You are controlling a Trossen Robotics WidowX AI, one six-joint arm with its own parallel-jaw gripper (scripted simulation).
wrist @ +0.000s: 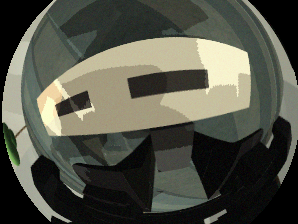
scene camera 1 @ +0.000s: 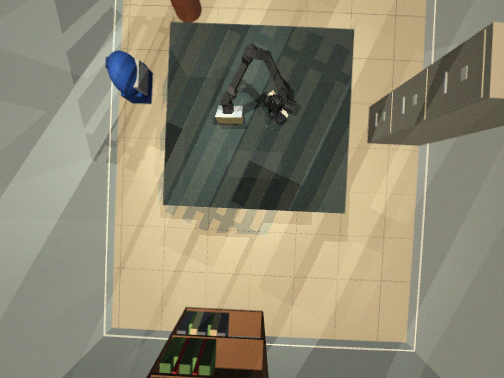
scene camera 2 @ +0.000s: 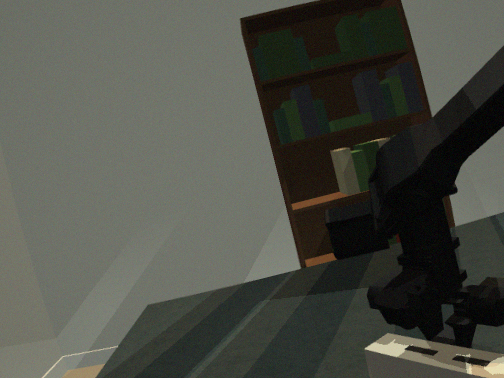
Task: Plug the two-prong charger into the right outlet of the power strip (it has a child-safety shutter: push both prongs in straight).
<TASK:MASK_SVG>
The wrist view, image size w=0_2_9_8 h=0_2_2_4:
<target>my gripper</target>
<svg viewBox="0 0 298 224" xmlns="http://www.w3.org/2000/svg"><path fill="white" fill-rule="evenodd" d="M51 217L52 224L68 224L68 222L61 221L60 218L55 216ZM291 125L283 117L277 117L271 128L274 137L269 148L261 143L263 128L234 143L193 132L190 159L196 165L194 168L200 176L209 201L192 208L170 210L166 213L144 213L152 212L156 167L152 135L146 137L129 156L112 167L73 164L74 173L86 184L82 198L65 186L60 180L60 169L57 168L55 161L49 160L47 156L39 156L31 165L32 180L44 201L60 216L76 224L205 224L204 218L212 217L225 209L226 213L212 224L250 224L277 193L277 181L273 180L285 165L289 155Z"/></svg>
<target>dark charger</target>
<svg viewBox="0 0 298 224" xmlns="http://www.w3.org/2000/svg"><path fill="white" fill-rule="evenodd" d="M193 121L150 128L154 159L156 159L158 172L177 171L177 169L189 167L193 147Z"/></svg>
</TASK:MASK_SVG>
